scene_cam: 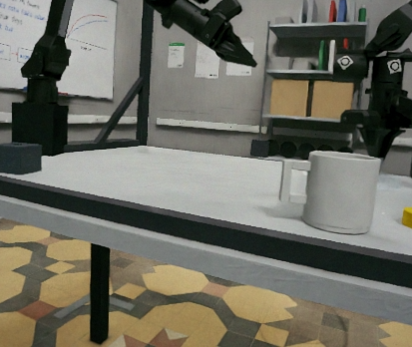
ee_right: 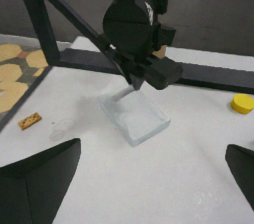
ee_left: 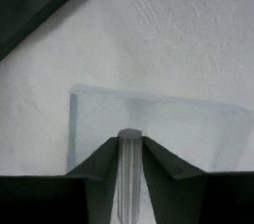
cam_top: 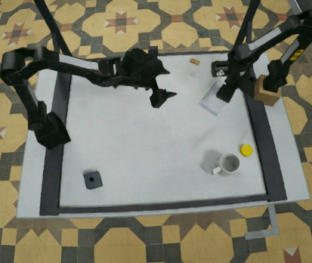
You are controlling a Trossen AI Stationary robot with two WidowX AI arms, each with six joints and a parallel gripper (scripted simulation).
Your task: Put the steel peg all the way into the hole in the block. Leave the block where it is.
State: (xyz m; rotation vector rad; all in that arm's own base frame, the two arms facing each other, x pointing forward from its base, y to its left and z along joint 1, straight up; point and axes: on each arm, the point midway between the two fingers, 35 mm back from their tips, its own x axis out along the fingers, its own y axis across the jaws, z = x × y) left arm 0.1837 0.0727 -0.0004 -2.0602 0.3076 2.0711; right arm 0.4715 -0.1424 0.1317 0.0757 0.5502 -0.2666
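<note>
The steel peg lies 4 cm behind my right hand, 27 cm to the left of it and 20 cm below it. Round my right hand: yellow disc (25 cm ahead, 30 cm to the left, 25 cm below); white mug (29 cm ahead, 19 cm to the left, 22 cm below); plate (2 cm behind, 25 cm to the left, 25 cm below).
My left gripper is now 40 mm to the left of the plate and 80 mm above it. Also, from my left hand: yellow disc: 270 mm ahead, 10 mm to the left, 80 mm below; white mug: 310 mm ahead, 110 mm to the right, 50 mm below; steel peg: 20 mm behind, 20 mm to the right, 30 mm below.
</note>
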